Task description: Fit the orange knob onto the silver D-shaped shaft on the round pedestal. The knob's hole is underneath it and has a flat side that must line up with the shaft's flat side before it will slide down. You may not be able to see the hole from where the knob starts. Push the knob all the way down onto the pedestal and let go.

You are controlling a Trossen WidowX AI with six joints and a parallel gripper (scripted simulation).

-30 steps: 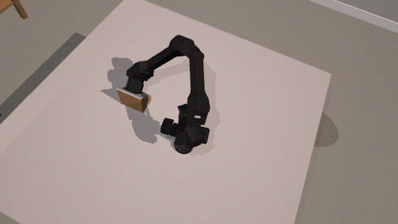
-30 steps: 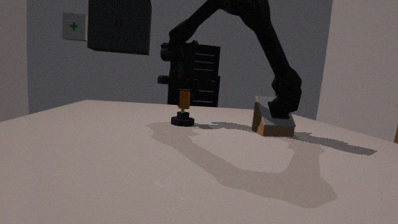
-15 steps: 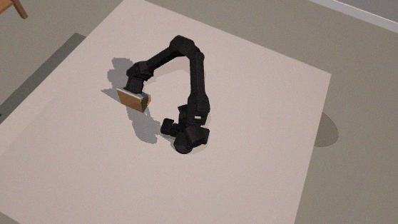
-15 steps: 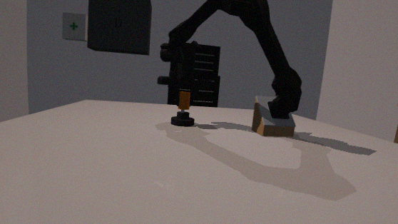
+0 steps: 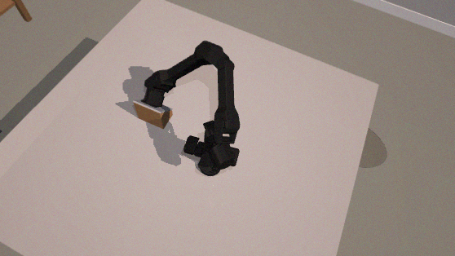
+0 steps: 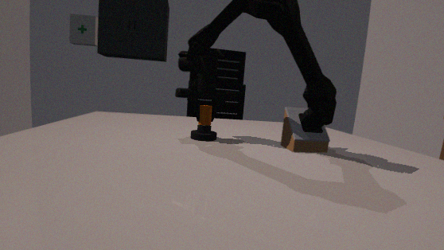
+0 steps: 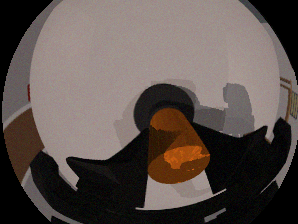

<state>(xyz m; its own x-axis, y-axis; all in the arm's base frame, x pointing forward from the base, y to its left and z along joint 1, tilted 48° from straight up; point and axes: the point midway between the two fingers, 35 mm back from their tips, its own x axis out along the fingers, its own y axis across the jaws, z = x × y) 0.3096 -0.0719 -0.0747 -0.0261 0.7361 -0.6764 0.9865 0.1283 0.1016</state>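
My gripper tip is 2 cm above the black round pedestal. Also, from my gripper tip: orange knob: 3 cm above.
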